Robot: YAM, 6 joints.
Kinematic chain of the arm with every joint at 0, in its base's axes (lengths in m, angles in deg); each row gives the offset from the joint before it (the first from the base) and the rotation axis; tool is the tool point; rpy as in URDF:
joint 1: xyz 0 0 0.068 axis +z
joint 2: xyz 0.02 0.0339 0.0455 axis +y
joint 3: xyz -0.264 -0.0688 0 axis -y
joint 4: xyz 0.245 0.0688 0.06 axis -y
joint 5: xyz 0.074 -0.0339 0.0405 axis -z
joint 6: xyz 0.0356 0 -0.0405 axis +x
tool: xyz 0 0 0 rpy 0 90 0
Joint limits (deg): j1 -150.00..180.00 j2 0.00..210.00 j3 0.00..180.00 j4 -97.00..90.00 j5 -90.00..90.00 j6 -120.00..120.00
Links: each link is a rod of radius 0.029 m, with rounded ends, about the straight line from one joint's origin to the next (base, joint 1, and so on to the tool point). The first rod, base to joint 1, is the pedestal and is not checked.
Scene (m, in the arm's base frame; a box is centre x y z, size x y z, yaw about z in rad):
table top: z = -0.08
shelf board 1: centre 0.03 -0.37 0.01 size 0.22 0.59 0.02 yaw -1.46
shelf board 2: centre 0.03 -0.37 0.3 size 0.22 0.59 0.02 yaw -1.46
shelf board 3: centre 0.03 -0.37 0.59 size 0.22 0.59 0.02 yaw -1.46
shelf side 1: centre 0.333 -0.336 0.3 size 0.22 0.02 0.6 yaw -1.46
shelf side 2: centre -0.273 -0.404 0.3 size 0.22 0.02 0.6 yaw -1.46
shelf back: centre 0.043 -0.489 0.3 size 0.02 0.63 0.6 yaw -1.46
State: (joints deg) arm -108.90 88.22 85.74 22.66 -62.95 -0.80
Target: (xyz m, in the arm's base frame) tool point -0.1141 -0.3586 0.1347
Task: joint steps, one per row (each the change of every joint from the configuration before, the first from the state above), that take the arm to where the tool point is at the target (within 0.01 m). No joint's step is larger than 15 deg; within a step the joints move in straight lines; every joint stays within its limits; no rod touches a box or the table.
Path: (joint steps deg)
1: -8.27 -11.19 -7.83 -1.73 -1.54 0.00
2: -8.26 -11.20 -7.83 -1.72 -1.54 0.00
3: -8.27 -11.19 -7.83 -1.73 -1.53 0.00
4: -0.77 8.94 -12.42 -4.49 -0.52 0.00
5: -0.77 8.95 -12.42 -4.49 -0.52 0.00
6: -0.77 8.94 -12.42 -4.50 -0.52 0.00
7: 7.85 9.97 10.45 3.64 2.18 0.00
8: 7.85 9.97 10.46 3.63 2.17 0.00
9: 7.84 9.98 10.46 3.63 2.18 0.00

